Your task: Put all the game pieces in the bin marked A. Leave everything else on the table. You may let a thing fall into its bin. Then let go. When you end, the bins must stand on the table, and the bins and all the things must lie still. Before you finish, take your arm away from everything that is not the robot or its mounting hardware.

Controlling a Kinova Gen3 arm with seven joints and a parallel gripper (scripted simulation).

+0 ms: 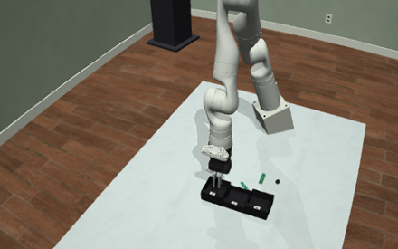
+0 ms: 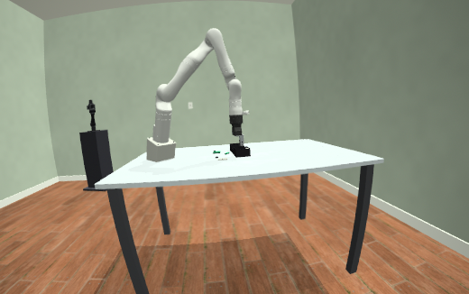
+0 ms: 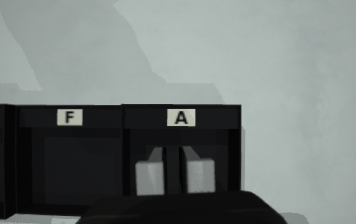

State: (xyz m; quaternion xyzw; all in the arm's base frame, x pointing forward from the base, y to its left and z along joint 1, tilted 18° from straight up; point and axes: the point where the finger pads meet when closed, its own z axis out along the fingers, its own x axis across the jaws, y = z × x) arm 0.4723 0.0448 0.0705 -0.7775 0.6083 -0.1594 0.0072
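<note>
My gripper is now 8 cm to the right of the black three-compartment bin, 5 cm above it and 2 cm past it. From my hand the other things lie so: white domino: 11 cm behind, 10 cm to the right, 7 cm below; then green item: 9 cm behind, 7 cm below, 6 cm to the left.
</note>
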